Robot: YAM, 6 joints.
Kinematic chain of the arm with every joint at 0, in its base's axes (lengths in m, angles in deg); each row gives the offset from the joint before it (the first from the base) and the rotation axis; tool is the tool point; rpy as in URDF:
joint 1: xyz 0 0 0.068 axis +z
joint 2: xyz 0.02 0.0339 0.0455 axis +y
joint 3: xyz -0.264 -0.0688 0 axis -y
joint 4: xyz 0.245 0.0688 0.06 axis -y
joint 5: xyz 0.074 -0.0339 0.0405 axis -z
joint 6: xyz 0.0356 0 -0.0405 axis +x
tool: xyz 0 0 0 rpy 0 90 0
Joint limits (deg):
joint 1: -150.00..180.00
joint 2: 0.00..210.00
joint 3: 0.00..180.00
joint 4: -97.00..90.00
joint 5: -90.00..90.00
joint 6: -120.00..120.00
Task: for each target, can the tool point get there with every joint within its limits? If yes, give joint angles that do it. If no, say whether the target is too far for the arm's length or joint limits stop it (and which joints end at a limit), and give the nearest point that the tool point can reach.
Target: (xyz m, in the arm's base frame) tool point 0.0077 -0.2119 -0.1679
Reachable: yes | joints -91.78 164.19 49.82 15.71 -23.72 -56.18
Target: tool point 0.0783 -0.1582 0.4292
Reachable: yes | joints -52.54 52.82 64.21 -12.67 72.98 100.79
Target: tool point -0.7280 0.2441 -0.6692
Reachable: no: too far | nearest point -0.4497 0.1508 -0.3013 | short by 0.471 m
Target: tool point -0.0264 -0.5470 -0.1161
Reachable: yes | joints -91.31 178.73 129.76 -8.49 23.02 49.21
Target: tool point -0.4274 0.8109 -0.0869
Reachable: no: too far | nearest point -0.2941 0.5580 -0.0230 | short by 0.293 m
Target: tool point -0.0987 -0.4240 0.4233
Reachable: yes | joints -101.69 102.98 99.37 7.89 17.64 6.56
